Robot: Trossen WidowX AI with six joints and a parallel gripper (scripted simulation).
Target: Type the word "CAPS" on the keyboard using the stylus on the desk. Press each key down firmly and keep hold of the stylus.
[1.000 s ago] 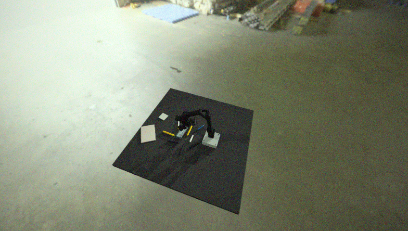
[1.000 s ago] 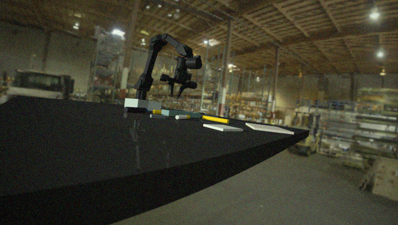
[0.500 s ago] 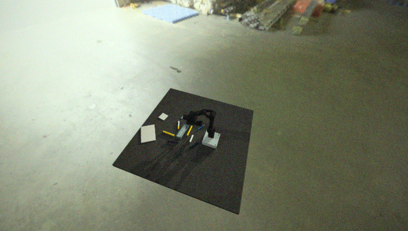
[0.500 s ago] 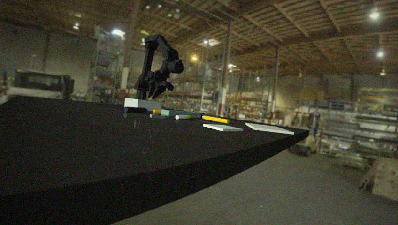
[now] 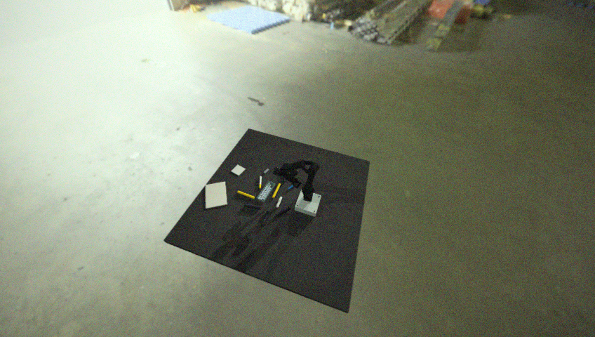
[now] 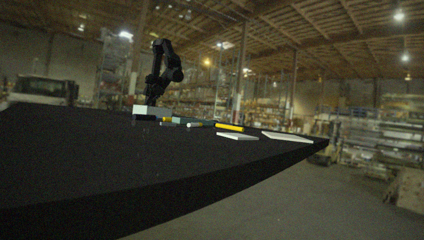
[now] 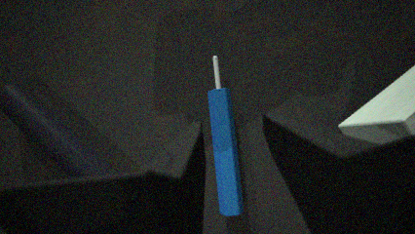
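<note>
Right now the blue stylus is 60 mm below my gripper tip, 10 mm to the right of it and 10 mm behind it. Also, from my gripper tip: white marker (280 mm ahead, 60 mm to the left, 60 mm below); yellow cylinder (350 mm ahead, 200 mm to the left, 60 mm below).
</note>
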